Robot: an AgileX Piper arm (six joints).
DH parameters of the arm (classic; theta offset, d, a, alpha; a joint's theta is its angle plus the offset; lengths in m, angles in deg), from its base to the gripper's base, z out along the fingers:
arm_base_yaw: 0 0.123 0 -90
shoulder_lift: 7.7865 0 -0.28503 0
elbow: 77.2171 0 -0.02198 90
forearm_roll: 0 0.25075 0 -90
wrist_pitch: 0 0 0 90
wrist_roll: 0 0.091 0 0
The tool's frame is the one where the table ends.
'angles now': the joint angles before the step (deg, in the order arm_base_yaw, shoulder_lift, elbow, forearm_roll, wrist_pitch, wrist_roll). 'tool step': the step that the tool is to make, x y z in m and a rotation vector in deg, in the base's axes. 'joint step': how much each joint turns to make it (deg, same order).
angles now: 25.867, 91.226, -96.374, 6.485, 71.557, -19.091
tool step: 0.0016, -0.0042, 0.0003, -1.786, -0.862, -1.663
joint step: -0.092, -0.097, -0.020, -2.630, 0.011, 1.266
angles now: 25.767, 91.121, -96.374, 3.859, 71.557, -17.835
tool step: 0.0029, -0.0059, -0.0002, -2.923, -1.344, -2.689
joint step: -0.009, 0.002, 0.001, -4.331, -0.003, 2.177
